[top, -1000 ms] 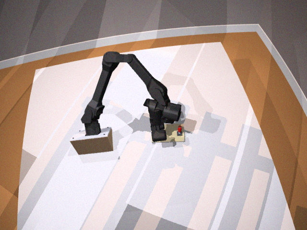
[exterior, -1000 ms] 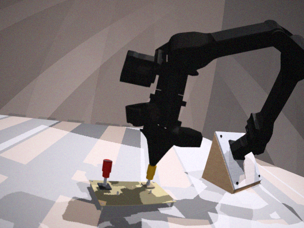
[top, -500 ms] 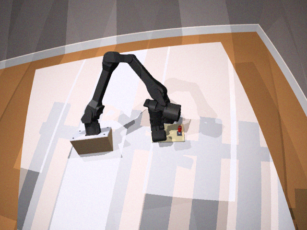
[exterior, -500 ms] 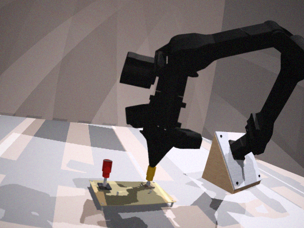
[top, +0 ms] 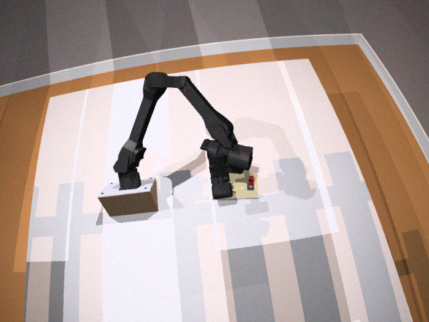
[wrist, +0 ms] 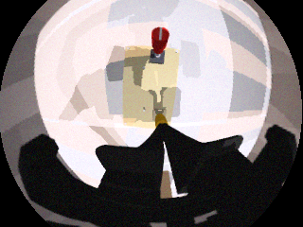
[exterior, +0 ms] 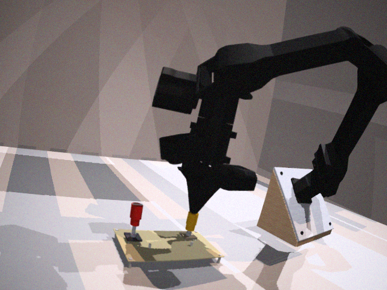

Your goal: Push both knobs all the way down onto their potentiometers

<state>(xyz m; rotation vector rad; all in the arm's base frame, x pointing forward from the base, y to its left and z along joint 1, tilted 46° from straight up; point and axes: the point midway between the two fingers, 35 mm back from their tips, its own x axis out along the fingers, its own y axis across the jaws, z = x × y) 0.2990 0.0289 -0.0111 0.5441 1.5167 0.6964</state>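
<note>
My gripper tip is 2 cm above the yellow knob. The rest, counted from my gripper tip: red knob (10 cm ahead, 1 cm to the left).
</note>
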